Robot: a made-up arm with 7 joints. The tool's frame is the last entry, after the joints. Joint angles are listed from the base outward. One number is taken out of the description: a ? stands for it. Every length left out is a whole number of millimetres.
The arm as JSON. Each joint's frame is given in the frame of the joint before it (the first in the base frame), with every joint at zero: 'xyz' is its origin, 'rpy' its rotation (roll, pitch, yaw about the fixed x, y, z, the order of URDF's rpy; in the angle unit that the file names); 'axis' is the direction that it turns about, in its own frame. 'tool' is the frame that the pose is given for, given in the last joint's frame.
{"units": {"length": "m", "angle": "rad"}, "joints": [
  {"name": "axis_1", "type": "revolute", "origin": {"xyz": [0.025, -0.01, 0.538], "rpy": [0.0, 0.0, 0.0]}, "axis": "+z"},
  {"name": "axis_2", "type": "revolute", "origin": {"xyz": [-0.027, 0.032, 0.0], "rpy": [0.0, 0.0, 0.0]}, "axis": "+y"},
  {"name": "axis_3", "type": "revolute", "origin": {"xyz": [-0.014, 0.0, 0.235], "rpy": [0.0, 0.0, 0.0]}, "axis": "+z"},
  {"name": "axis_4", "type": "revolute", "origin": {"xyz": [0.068, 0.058, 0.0], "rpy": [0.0, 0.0, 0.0]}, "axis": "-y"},
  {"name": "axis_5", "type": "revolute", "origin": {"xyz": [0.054, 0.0, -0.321], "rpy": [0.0, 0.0, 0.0]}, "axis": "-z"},
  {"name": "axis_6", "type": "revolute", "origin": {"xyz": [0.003, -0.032, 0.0], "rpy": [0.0, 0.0, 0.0]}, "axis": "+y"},
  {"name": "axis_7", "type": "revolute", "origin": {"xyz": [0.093, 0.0, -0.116], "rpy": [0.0, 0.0, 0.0]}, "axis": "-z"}
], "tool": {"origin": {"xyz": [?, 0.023, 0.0], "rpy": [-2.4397, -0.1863, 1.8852]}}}
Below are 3 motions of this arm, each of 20 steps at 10 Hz.
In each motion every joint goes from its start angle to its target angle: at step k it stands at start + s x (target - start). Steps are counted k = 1, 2, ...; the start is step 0. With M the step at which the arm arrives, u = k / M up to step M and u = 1 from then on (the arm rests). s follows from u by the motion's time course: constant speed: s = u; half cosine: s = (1 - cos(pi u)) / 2; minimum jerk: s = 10 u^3 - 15 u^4 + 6 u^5.
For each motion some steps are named. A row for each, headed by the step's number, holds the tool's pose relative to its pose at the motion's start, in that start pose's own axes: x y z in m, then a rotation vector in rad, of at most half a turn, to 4 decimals.
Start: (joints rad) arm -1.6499 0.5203 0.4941 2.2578 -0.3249 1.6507 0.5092
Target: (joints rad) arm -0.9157 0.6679 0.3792 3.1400 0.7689 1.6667 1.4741
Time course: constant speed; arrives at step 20
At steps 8, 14, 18, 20:
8: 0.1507 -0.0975 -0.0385 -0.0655 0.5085 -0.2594
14: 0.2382 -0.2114 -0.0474 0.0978 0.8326 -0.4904
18: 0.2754 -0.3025 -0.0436 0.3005 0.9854 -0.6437
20: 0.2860 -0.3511 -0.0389 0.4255 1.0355 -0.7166

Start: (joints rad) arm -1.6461 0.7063 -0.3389 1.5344 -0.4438 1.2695 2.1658
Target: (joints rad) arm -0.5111 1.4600 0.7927 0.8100 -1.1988 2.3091 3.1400
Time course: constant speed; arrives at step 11
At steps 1, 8, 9, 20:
1: -0.0403 -0.0764 0.0692 -0.1099 -0.1685 -0.0871
8: -0.5291 -0.1850 0.2697 -1.3456 -0.3843 -1.2297
9: -0.5852 -0.1559 0.2637 -1.4627 -0.2704 -1.4759
20: -0.6741 -0.0841 0.2343 -1.5389 0.0223 -2.0148

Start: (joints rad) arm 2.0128 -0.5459 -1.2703 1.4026 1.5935 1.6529 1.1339
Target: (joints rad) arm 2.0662 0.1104 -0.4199 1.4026 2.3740 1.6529 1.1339
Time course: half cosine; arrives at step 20
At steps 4, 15, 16, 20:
4: -0.0252 0.0397 0.0335 0.0476 -0.0144 0.0605
15: -0.3720 0.2649 0.1733 0.3099 0.1905 0.6575
16: -0.4001 0.2713 0.1754 0.3159 0.2243 0.6992
20: -0.4527 0.2800 0.1774 0.3221 0.2941 0.7758

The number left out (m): 0.02
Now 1 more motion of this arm.
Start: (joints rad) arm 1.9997 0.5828 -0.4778 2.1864 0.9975 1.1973 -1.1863
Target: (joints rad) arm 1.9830 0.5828 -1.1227 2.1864 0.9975 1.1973 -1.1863
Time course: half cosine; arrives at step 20
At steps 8, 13, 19, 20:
8: -0.0319 -0.0933 -0.0187 0.1351 -0.0791 0.1653
13: -0.0466 -0.1965 -0.0558 0.2847 -0.1658 0.3477
19: -0.0438 -0.2654 -0.0907 0.3897 -0.2260 0.4753
20: -0.0436 -0.2669 -0.0916 0.3921 -0.2274 0.4782

